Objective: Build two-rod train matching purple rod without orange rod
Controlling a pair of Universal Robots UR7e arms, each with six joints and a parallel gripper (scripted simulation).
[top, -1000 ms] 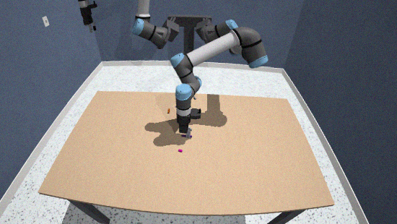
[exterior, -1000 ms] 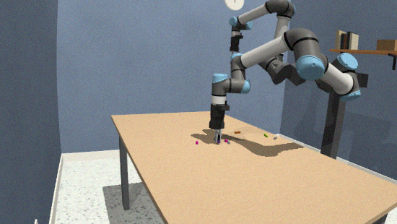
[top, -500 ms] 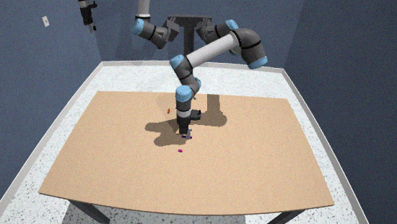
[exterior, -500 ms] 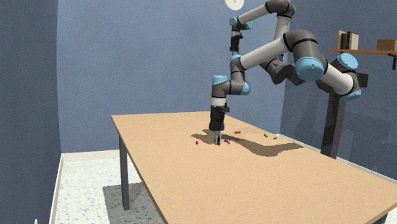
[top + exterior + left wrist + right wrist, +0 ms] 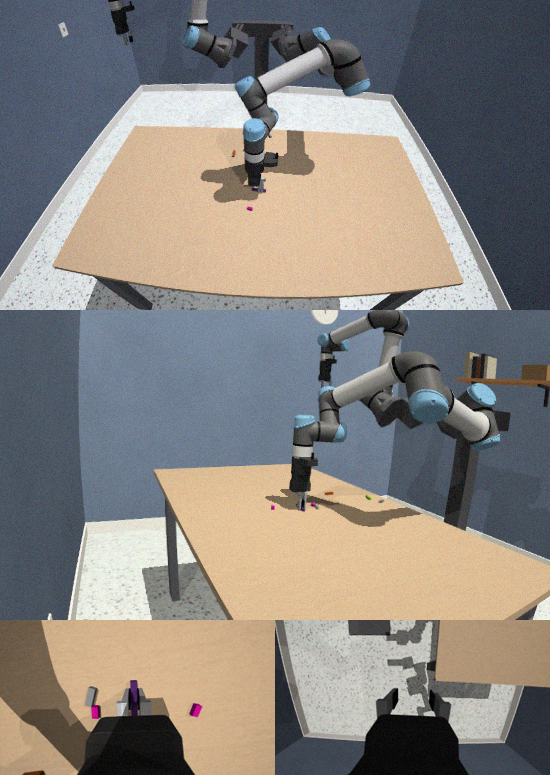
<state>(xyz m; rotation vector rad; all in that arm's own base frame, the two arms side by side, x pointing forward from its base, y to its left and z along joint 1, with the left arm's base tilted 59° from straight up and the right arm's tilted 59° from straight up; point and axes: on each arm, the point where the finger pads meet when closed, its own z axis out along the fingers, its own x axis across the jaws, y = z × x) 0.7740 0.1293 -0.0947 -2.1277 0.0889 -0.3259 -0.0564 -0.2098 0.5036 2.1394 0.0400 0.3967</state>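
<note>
Now: the purple rod 1 cm to the right of my left hand and 2 cm below it. From my left hand the other things lie so: lime rod (36 cm behind, 4 cm to the left, 2 cm below); orange rod (25 cm behind, 10 cm to the right, 2 cm below).
</note>
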